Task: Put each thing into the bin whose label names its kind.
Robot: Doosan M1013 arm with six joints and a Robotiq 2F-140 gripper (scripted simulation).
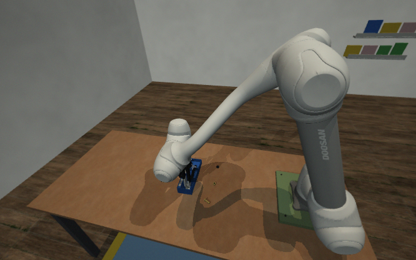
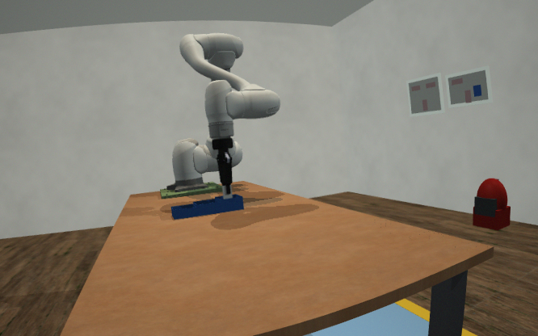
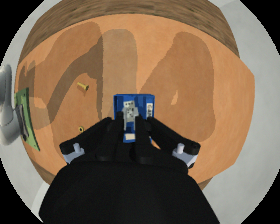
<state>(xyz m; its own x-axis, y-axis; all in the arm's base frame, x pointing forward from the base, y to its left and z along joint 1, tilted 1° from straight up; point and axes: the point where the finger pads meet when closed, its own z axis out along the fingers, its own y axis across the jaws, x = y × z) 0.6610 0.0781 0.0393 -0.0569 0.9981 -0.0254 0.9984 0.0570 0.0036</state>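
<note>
Right now my hand is 4 cm above the white flat part. Round my hand: brass bolt 13 cm behind, 6 cm to the left, 5 cm below; then long blue bin 1 cm ahead, 8 cm to the right, 3 cm below; then brass nut 14 cm behind, 6 cm to the right, 5 cm below.
</note>
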